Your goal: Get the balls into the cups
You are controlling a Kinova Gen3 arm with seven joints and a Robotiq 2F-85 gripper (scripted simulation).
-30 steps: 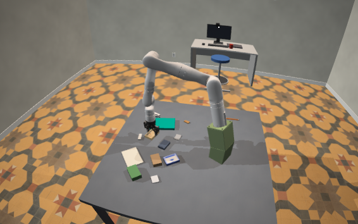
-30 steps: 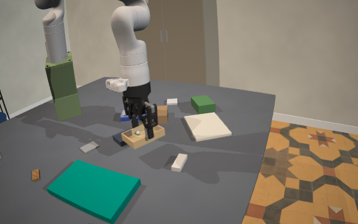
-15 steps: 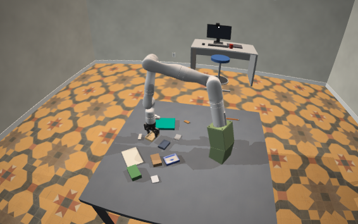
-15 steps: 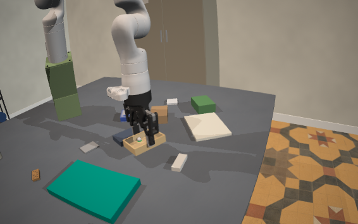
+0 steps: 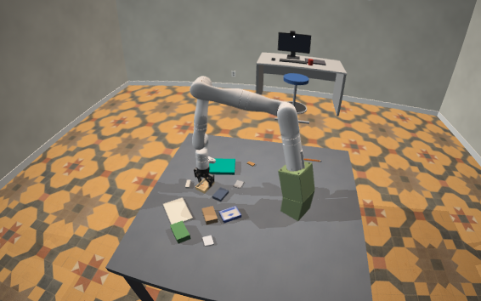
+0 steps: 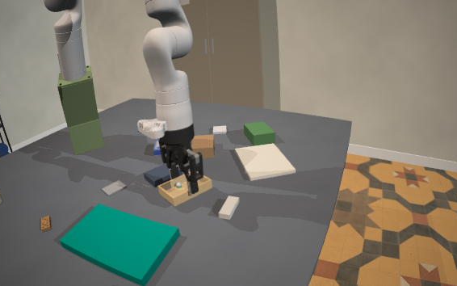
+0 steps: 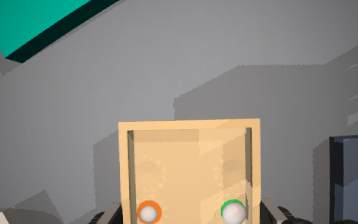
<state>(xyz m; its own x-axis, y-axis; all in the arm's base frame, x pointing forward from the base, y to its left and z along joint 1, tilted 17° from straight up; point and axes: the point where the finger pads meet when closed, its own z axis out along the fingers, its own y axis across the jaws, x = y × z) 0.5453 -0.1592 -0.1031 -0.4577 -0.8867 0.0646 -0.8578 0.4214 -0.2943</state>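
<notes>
Right now my hand is 100 mm past the dark blue block, 60 mm to the right of it and 30 mm above it. From my hand the other things lie so: small white block (120 mm ahead, 20 mm to the right, 30 mm below); then covered wooden puzzle (20 mm below); then grey tile (200 mm behind, 40 mm to the right, 40 mm below).
</notes>
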